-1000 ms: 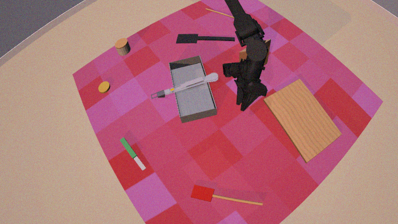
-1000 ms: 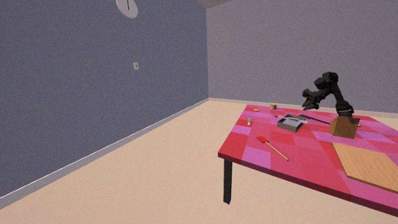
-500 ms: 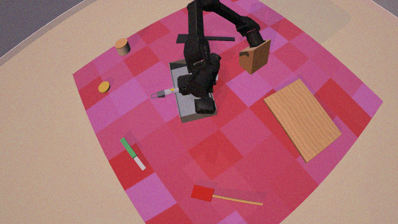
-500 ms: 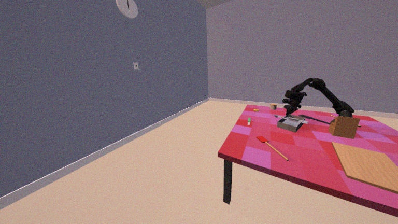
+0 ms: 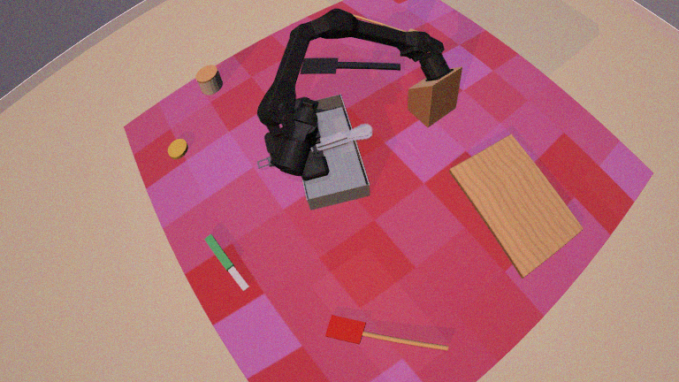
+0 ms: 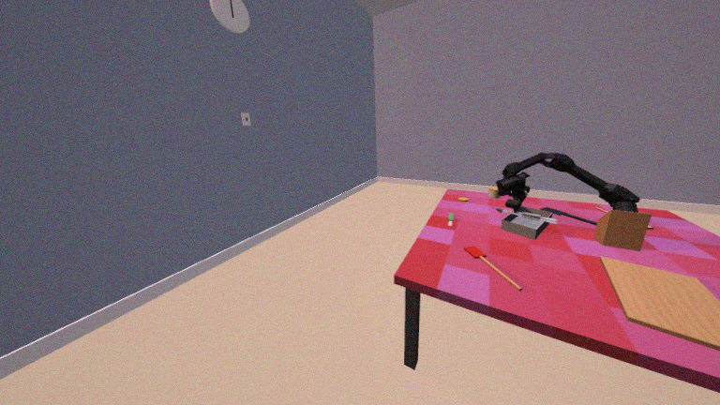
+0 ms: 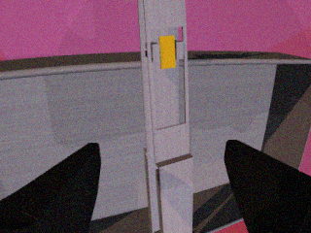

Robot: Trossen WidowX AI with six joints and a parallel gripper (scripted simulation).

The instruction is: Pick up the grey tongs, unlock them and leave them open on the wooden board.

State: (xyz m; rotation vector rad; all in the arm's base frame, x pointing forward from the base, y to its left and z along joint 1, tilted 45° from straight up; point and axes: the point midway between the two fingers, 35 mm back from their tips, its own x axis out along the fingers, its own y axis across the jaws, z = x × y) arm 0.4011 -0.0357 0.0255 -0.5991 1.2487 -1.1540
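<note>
Now: gripper tip 30 mm short of the yellow lock piece, 30 mm to the left of it and 30 mm above it. The rest, counted from my gripper tip: black spatula: 290 mm behind, 260 mm to the right, 100 mm below; red spatula: 140 mm ahead, 460 mm to the left, 90 mm below; grey roasting tin: 60 mm behind, 10 mm to the right, 70 mm below.
</note>
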